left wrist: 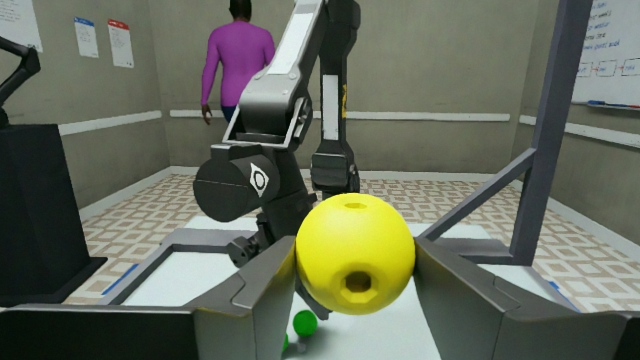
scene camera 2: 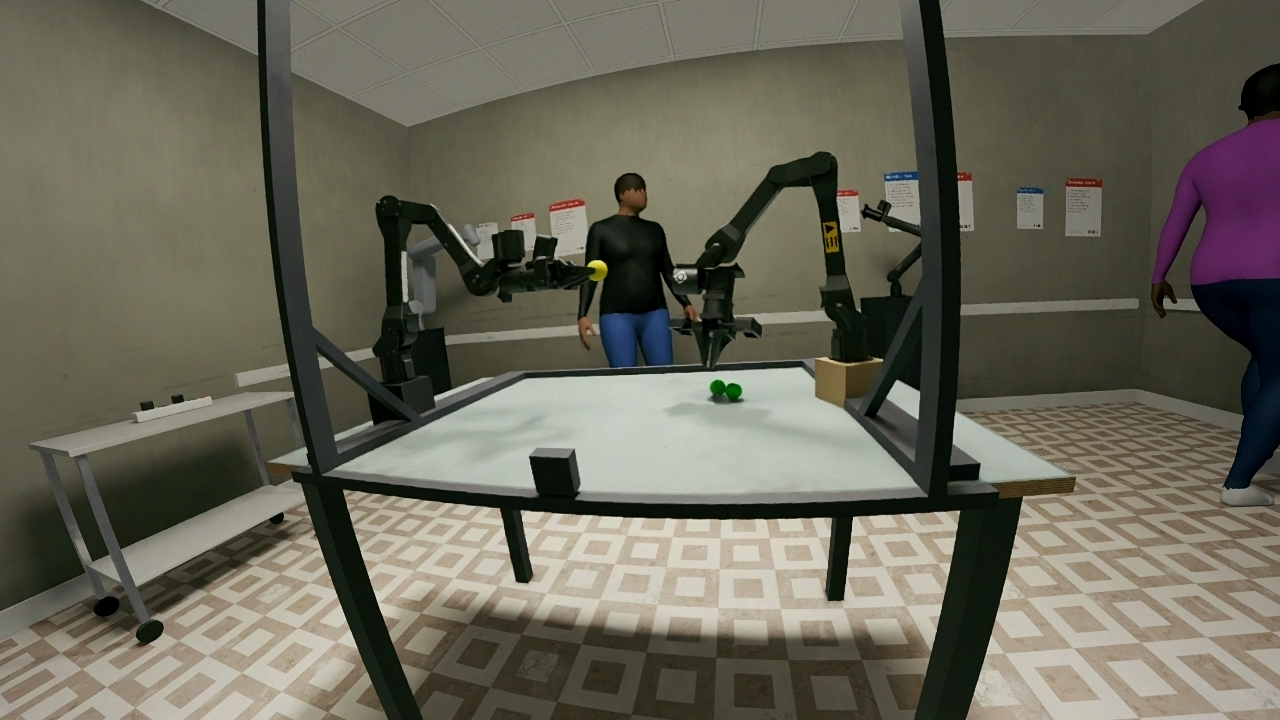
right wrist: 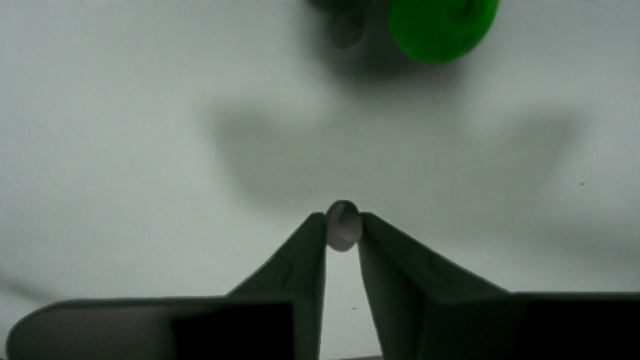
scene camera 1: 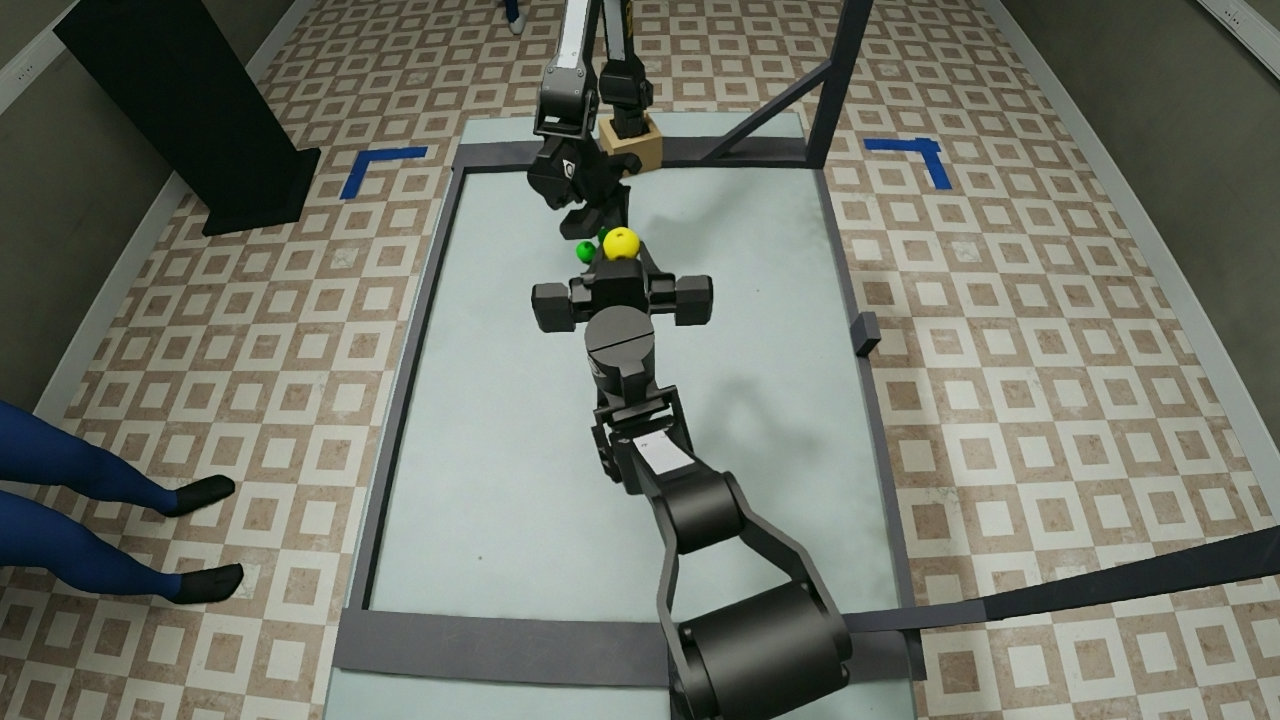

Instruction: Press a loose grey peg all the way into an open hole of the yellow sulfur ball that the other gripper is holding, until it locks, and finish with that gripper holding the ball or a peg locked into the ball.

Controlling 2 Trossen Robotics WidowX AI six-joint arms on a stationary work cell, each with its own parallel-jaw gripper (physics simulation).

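Frame: origin at the left arm's base, x ahead, y left, z up, level; centimetres.
Seen in the pictures: left gripper, between the fingertips: [left wrist: 353, 248] [scene camera 2: 598, 270] [scene camera 1: 621, 244]; right gripper, between the fingertips: [left wrist: 327, 316] [scene camera 2: 708, 367] [right wrist: 340, 224]; left arm's base, origin of its link: [scene camera 2: 398, 380]; right arm's base, origin of its link: [scene camera 2: 850, 359] [scene camera 1: 629, 126].
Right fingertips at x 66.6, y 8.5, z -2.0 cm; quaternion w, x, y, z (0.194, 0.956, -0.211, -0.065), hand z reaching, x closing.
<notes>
Offsets run from my right fingertips to a thing's top centre.
The yellow sulfur ball {dy -0.5, dx -20.8, dz +22.9 cm} [scene camera 1: 621, 242] [scene camera 2: 597, 270] [left wrist: 355, 245] is held in the air between the fingers of my left gripper [left wrist: 353, 248], which is shut on it. In the left wrist view one open hole faces the camera low on the ball and another shows at its top. My right gripper [scene camera 2: 709, 365] [right wrist: 340, 224] points down above the table and is shut on a grey peg {dy +0.6, dx +0.3, dz +1.3 cm} [right wrist: 343, 235], seen end-on between the fingertips. It is lower than the ball and to the right of it in scene camera 2. A further grey peg {dy +3.4, dx +1.9, dz -6.2 cm} [right wrist: 347, 29] lies on the table by the green balls.
Two green balls {dy +6.9, dx +2.0, dz -4.0 cm} [scene camera 1: 585, 251] {dy +3.1, dx +5.1, dz -3.9 cm} [scene camera 2: 733, 391] [left wrist: 305, 323] [right wrist: 440, 25] lie on the table close to and below my right gripper. A dark frame [scene camera 2: 617, 507] edges the table, with an upright post [scene camera 2: 930, 268] and a small dark block {dy -37.9, dx -18.7, dz -1.8 cm} [scene camera 2: 554, 471] on it.
</notes>
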